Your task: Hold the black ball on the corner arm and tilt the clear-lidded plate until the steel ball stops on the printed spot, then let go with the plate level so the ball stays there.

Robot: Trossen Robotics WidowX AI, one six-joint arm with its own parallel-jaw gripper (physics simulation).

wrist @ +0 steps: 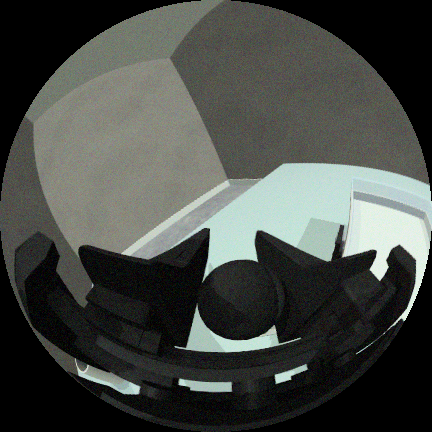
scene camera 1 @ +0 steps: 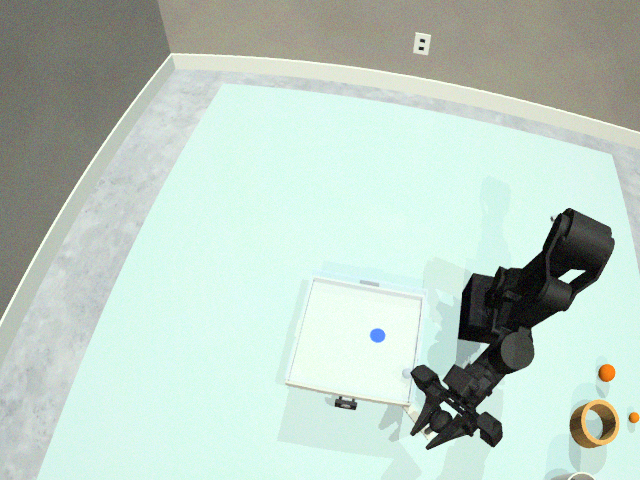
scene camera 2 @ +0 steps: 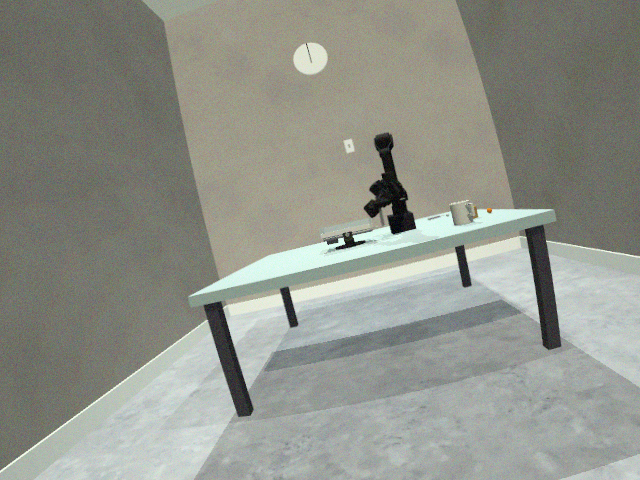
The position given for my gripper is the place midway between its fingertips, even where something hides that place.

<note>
I see my gripper (scene camera 1: 418, 441) and a clear-lidded white plate (scene camera 1: 360, 338).
My gripper also shows in the wrist view (wrist: 232, 235) and in scene camera 2 (scene camera 2: 371, 205).
</note>
